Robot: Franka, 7 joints.
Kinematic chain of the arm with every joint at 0, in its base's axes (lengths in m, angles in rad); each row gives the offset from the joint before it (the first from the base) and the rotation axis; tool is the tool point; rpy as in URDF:
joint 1: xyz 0 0 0.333 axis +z
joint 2: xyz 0 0 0 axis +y
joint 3: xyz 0 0 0.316 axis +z
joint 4: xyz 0.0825 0 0 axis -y
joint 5: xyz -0.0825 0 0.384 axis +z
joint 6: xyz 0 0 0 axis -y
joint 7: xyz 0.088 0 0 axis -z
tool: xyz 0 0 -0.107 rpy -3.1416 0 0
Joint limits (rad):
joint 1: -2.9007..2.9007
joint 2: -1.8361..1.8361
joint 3: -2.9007..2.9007
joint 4: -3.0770..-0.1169
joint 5: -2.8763..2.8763
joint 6: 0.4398..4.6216
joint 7: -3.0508..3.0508
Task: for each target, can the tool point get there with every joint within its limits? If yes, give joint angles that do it. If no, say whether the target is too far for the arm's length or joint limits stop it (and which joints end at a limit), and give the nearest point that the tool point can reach.
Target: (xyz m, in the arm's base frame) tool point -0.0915 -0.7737 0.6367
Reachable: yes | joints -1.6148 0.7678 -0.0062 -0.6840 -1.4060 2.0377 -0.2498
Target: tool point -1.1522 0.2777 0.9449
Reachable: no: too far | nearest point -0.7411 0.1786 0.7266 | short by 0.476 m
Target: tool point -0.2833 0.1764 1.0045
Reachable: yes | joints -2.1489 -0.0046 -1.9286 -0.6586 -1.9064 3.7634 -1.3572
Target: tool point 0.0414 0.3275 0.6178
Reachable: yes | joints 0.2804 -1.3661 0.8012 -2.7427 0.0942 3.1464 -0.9563
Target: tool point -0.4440 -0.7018 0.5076
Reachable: yes | joints 0.6041 -1.5194 -1.1966 -0.7043 2.3822 2.3813 -1.3367
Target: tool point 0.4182 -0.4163 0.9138
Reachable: yes | joints -1.0309 0.3024 0.2332 -0.9424 2.4324 1.8033 2.1258
